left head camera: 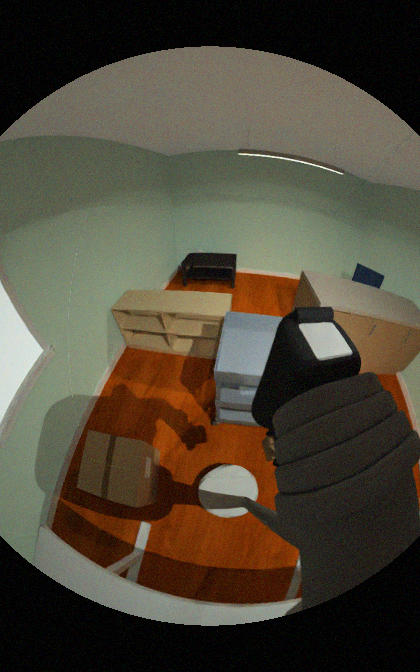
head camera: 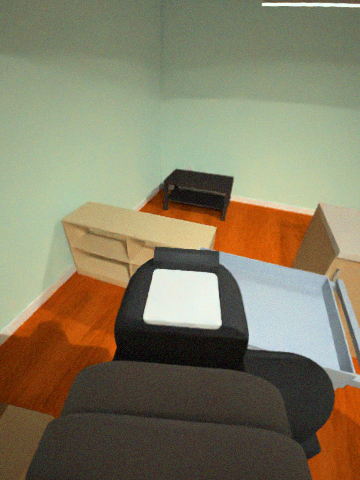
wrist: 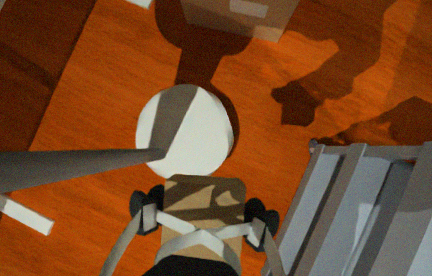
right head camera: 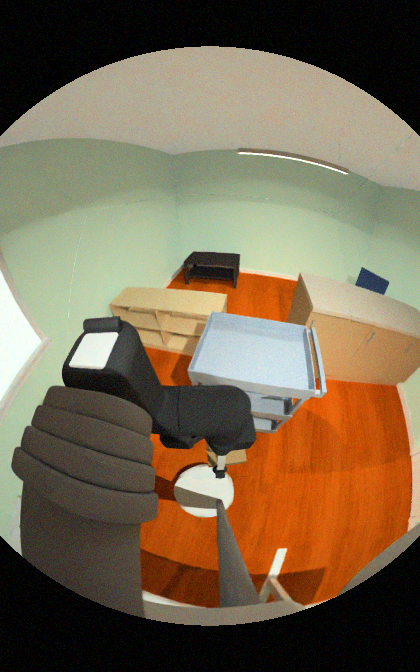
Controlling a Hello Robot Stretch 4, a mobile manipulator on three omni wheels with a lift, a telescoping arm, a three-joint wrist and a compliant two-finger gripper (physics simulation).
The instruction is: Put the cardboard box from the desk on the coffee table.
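Frame: origin at the robot's base, x ahead, y left, z up, level; metres.
Seen in the pictures: gripper, fingertip midpoint: [wrist: 206,207]; robot's base, link origin: [wrist: 188,134].
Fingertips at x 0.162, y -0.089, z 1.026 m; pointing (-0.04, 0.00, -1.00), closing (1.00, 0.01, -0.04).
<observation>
Pixels of each thing's top centre, then the offset from my fingertips to it. "spot": a spot on its surface instead. Level surfaces: height alone.
- small tan cardboard box, top centre: [wrist: 200,244] dx +0.000, dy -0.016, dz +0.052 m
- coffee table, surface height: dz -0.603 m
- large carton, surface spot: [wrist: 235,17] spot: dx -0.022, dy +0.621, dz -0.887 m
A small tan cardboard box [wrist: 204,200] [right head camera: 234,457] [left head camera: 269,448] is between the two fingertips of my gripper [wrist: 206,207] in the wrist view, with a pad against each side. The gripper is shut on it. In the right head view the box is partly hidden behind the black wrist, and it hangs above the floor near the white round base. The coffee table [head camera: 204,181] [left head camera: 212,259] [right head camera: 214,259] is black and low, with a lower shelf, and stands far off in the room's back corner. The desk's white legs [left head camera: 138,547] [right head camera: 274,570] show low in the head views.
A blue-grey cart [head camera: 285,305] [left head camera: 245,350] [right head camera: 255,350] stands close ahead of the arm. A low wooden shelf unit [head camera: 145,220] [left head camera: 175,300] is by the left wall. A wooden cabinet [right head camera: 350,345] is at right. A large carton [left head camera: 117,467] [wrist: 235,17] and a white round base [left head camera: 228,482] [wrist: 200,130] are nearby.
</observation>
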